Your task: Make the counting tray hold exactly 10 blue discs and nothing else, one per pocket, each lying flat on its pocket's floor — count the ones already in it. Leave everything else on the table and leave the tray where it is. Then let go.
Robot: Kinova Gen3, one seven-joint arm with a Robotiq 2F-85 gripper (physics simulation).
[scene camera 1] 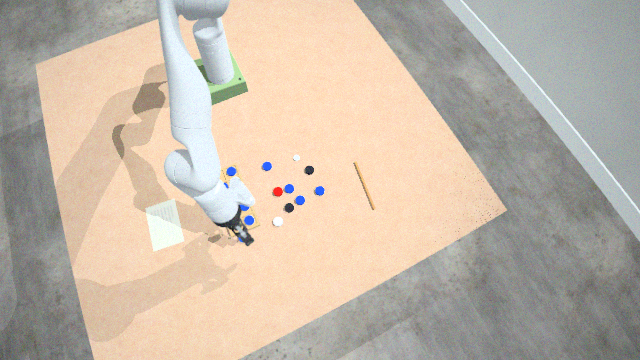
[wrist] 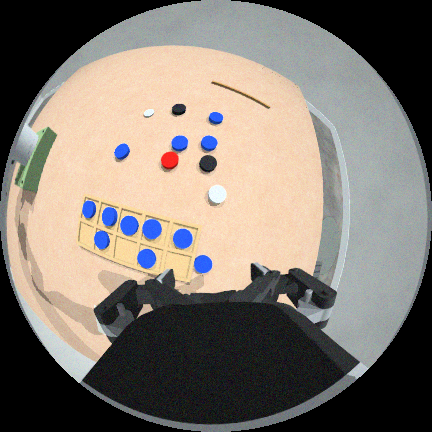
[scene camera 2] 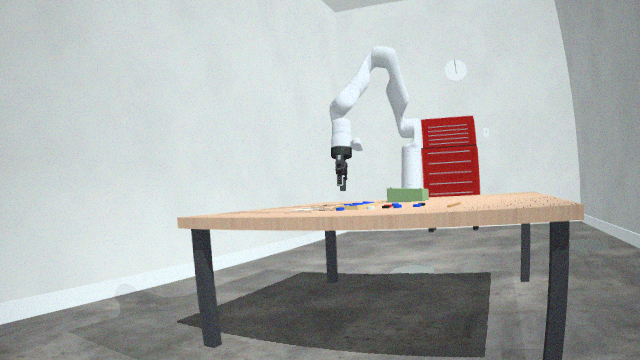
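Observation:
The tan counting tray [wrist: 126,249] [scene camera 1: 255,222] has two rows of five pockets. In the wrist view, every pocket of the upper row holds a blue disc. In the lower row, the second pocket holds a blue disc [wrist: 101,240] and the fourth holds another blue disc [wrist: 146,258]; the first, third and fifth pockets are empty. A loose blue disc [wrist: 203,264] [scene camera 2: 340,209] lies on the table just off the tray's right end. More loose blue discs [wrist: 122,151] [wrist: 179,143] [wrist: 209,143] [wrist: 216,118] lie farther off. My gripper [wrist: 212,274] [scene camera 1: 247,241] [scene camera 2: 342,186] is open and empty, above the table near that end.
A red disc [scene camera 1: 278,191] [wrist: 170,160], two black discs [scene camera 1: 309,170] [scene camera 1: 289,207], a large white disc [scene camera 1: 277,221] [wrist: 217,194] and a small white disc [scene camera 1: 296,157] lie beside the tray. A wooden stick [scene camera 1: 364,185] lies beyond them. A printed sheet [scene camera 1: 164,225] lies on the other side.

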